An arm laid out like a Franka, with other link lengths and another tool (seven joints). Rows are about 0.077 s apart.
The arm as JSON. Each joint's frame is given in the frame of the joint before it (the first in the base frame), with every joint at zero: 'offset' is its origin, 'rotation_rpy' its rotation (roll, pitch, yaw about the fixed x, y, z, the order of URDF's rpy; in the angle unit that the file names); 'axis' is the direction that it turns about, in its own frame. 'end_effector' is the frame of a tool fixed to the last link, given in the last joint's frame.
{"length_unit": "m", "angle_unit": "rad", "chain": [
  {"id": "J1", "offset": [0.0, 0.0, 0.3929], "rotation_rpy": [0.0, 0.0, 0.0], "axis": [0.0, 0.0, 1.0]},
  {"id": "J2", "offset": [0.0, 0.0, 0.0], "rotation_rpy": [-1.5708, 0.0, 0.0], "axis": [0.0, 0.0, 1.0]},
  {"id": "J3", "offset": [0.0, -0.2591, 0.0], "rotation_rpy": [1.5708, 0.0, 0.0], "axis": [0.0, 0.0, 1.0]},
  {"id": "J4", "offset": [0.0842, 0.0, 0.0], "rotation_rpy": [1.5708, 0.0, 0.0], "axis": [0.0, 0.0, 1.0]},
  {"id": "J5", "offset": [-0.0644, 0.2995, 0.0], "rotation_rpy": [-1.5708, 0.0, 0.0], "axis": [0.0, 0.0, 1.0]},
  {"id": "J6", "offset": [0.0, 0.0, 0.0], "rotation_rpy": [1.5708, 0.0, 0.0], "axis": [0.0, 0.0, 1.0]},
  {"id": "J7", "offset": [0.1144, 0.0, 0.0], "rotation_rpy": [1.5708, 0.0, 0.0], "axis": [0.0, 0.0, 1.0]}
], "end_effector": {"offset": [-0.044, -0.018, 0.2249], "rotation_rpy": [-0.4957, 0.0, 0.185]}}
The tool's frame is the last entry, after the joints.
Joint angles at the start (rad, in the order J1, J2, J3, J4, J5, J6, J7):
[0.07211, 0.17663, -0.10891, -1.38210, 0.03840, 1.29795, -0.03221]
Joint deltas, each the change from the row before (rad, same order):
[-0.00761, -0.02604, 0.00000, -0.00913, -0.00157, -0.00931, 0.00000]
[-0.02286, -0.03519, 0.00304, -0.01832, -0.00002, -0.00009, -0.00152]
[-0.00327, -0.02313, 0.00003, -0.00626, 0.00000, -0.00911, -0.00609]
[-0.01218, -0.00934, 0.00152, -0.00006, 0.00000, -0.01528, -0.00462]
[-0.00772, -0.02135, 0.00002, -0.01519, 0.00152, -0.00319, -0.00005]
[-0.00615, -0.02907, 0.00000, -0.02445, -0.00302, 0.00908, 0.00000]
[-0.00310, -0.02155, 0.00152, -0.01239, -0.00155, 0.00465, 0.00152]
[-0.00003, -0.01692, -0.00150, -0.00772, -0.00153, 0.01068, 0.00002]
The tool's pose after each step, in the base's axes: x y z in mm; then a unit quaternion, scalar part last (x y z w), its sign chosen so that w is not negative. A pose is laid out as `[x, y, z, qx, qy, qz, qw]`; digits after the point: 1 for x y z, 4 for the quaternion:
[431.6, 8.0, 475.0, 0.9580, -0.0614, -0.1457, 0.2391]
[425.6, -0.7, 484.4, 0.9590, -0.0720, -0.1400, 0.2355]
[420.2, -2.3, 492.1, 0.9601, -0.0714, -0.1359, 0.2338]
[415.5, -6.7, 495.7, 0.9598, -0.0733, -0.1394, 0.2324]
[410.3, -9.4, 499.8, 0.9601, -0.0770, -0.1389, 0.2301]
[405.6, -12.6, 504.1, 0.9606, -0.0819, -0.1332, 0.2297]
[402.4, -13.5, 509.0, 0.9613, -0.0852, -0.1270, 0.2293]
[401.8, -14.6, 513.6, 0.9622, -0.0885, -0.1177, 0.2291]

